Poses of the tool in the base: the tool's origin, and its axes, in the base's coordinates. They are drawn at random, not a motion.
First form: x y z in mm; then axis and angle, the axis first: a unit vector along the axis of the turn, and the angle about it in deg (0 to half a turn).
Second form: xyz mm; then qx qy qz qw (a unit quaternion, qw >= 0). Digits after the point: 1 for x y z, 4 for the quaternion.
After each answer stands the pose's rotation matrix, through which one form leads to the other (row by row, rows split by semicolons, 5 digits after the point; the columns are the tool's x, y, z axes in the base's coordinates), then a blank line. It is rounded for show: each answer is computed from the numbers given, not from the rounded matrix.
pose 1, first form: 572.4, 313.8, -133.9, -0.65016, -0.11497, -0.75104, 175.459
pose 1, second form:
572.4, 313.8, -133.9, -0.6497, -0.1149, -0.7505, 0.0396
-0.15276 0.20873 0.96597; 0.08980 -0.97047 0.22390; 0.98417 0.12095 0.12951

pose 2, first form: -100.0, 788.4, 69.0, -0.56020, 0.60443, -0.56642, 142.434
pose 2, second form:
-100.0, 788.4, 69.0, -0.5304, 0.5722, -0.5363, 0.3220
-0.23007 -0.26167 0.93734; -0.95233 -0.13773 -0.27220; 0.20032 -0.95528 -0.21751

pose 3, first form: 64.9, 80.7, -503.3, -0.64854, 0.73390, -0.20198, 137.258
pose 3, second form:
64.9, 80.7, -503.3, -0.6039, 0.6834, -0.1881, 0.3644
-0.00492 -0.68843 0.72529; -0.96259 0.19975 0.18307; -0.27090 -0.69726 -0.66366

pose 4, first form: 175.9, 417.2, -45.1, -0.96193, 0.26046, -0.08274, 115.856
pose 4, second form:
175.9, 417.2, -45.1, -0.8151, 0.2207, -0.0701, 0.5310
0.89274 -0.28535 0.34869; -0.43427 -0.33869 0.83469; -0.12009 -0.89659 -0.42628

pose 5, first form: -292.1, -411.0, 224.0, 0.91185, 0.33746, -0.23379, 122.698
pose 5, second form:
-292.1, -411.0, 224.0, 0.8002, 0.2961, -0.2052, 0.4795
0.74042 0.67068 -0.04436; 0.27720 -0.36481 -0.88886; -0.61232 0.64583 -0.45603

